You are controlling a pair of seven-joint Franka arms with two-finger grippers.
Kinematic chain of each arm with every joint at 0, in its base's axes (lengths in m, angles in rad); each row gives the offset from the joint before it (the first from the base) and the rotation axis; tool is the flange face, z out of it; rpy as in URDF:
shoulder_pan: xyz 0 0 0.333 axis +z
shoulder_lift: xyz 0 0 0 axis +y
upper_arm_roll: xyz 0 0 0.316 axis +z
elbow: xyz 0.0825 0 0 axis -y
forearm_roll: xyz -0.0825 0 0.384 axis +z
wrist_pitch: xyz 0 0 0 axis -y
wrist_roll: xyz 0.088 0 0 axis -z
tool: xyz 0 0 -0.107 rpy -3.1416 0 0
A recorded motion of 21 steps. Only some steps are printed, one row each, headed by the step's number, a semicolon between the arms.
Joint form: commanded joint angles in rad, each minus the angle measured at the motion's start. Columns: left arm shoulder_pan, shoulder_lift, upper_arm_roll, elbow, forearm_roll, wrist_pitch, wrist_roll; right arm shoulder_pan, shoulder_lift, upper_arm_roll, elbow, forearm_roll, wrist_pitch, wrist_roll.
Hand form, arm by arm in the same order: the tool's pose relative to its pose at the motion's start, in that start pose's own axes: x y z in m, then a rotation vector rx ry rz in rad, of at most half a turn. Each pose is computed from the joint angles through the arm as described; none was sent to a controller.
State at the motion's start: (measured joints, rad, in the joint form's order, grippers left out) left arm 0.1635 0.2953 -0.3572 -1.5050 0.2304 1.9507 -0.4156; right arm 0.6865 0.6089 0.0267 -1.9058 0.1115 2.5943 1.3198
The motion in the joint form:
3: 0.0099 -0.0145 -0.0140 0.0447 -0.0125 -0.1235 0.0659; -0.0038 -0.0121 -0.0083 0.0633 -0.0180 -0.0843 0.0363
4: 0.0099 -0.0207 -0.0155 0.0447 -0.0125 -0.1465 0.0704; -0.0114 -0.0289 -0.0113 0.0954 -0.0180 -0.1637 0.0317
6: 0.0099 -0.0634 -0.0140 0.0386 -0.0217 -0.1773 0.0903; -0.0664 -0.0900 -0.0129 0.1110 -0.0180 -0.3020 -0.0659
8: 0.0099 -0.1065 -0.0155 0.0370 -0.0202 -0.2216 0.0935; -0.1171 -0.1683 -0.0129 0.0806 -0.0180 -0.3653 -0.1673
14: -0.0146 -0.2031 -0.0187 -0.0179 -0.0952 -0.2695 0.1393; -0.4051 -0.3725 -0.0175 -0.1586 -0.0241 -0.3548 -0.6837
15: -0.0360 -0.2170 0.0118 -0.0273 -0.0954 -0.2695 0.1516; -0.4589 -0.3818 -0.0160 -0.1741 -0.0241 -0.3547 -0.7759
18: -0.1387 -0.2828 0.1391 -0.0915 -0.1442 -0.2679 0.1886; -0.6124 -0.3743 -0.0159 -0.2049 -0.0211 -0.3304 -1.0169
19: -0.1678 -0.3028 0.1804 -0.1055 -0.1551 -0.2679 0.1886; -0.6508 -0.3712 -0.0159 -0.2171 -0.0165 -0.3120 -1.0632
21: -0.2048 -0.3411 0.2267 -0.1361 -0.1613 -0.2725 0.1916; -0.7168 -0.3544 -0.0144 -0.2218 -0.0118 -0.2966 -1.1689
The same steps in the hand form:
3: -0.0058 -0.0054 -0.0207 0.0175 -0.0627 0.0545; 0.0073 -0.0166 -0.0239 -0.0101 0.0071 0.0271
4: -0.0090 -0.0058 -0.0231 0.0253 -0.0778 0.0600; 0.0129 -0.0217 -0.0406 -0.0389 -0.0008 0.0296
6: -0.0173 -0.0083 -0.0453 0.0312 -0.0733 0.0748; 0.0444 -0.0139 -0.0778 -0.0934 -0.0209 -0.0169
8: -0.0273 -0.0108 -0.0686 0.0497 -0.0726 0.0769; 0.0704 0.0020 -0.1133 -0.1026 -0.0308 -0.0715
14: -0.0620 0.0078 -0.1010 0.0113 -0.0969 0.1393; 0.2034 0.1302 -0.1565 -0.0984 -0.0477 -0.2981
15: -0.0637 0.0033 -0.1039 0.0178 -0.0927 0.1436; 0.2257 0.1508 -0.1585 -0.0968 -0.0539 -0.3375
18: -0.0797 -0.0064 -0.1115 -0.0035 -0.1033 0.1527; 0.2884 0.2135 -0.1529 -0.0867 -0.0677 -0.4206
19: -0.0828 -0.0132 -0.1162 -0.0097 -0.1006 0.1389; 0.3024 0.2308 -0.1500 -0.0787 -0.0655 -0.4245
21: -0.0919 -0.0209 -0.1238 -0.0107 -0.0989 0.1316; 0.3266 0.2592 -0.1439 -0.0707 -0.0717 -0.4610

